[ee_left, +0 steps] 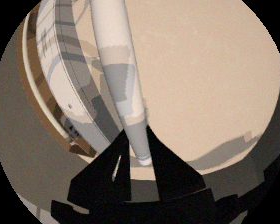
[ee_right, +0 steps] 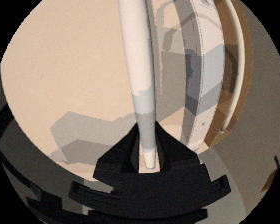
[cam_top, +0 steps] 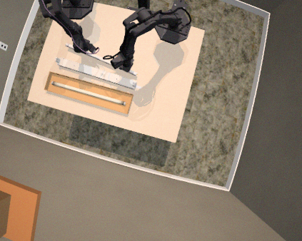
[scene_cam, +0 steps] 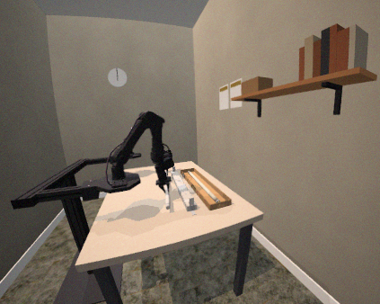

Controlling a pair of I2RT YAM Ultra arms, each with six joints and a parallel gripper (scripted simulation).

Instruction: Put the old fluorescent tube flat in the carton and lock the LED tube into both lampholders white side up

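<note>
Now: the LED tube 12 cm to the left of my right hand, 2 cm ahead of it and 1 cm below it. Round my right hand: carton (28 cm ahead, 10 cm to the left, 3 cm below); then light fixture (12 cm ahead, 11 cm to the left, 1 cm above); then old fluorescent tube (28 cm ahead, 10 cm to the left, 3 cm below).
</note>
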